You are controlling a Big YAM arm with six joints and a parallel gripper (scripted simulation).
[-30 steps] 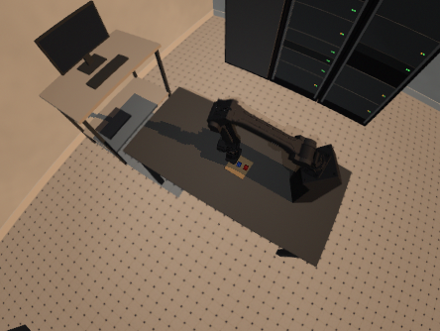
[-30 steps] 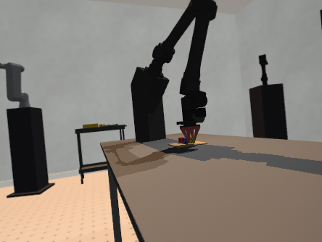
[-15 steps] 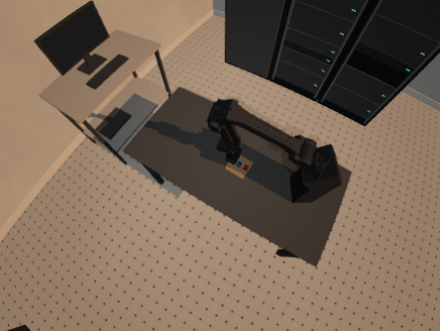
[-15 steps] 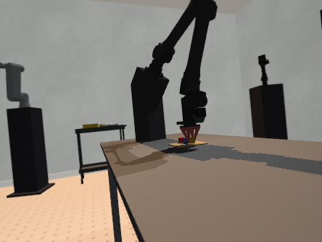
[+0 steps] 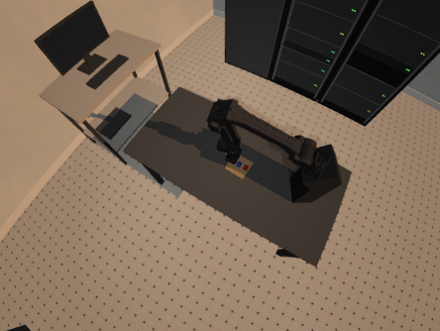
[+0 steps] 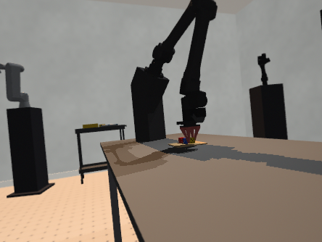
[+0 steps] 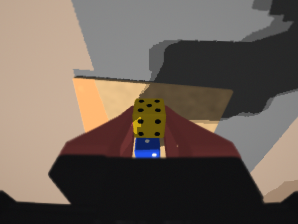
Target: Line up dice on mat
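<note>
The yellow die is right at my hand. From my hand the other things lie so: tan mat: 40 mm behind, 20 mm below, 10 mm to the right; then blue die: 40 mm behind, 10 mm to the right; then red die: 90 mm behind, 30 mm to the right.
</note>
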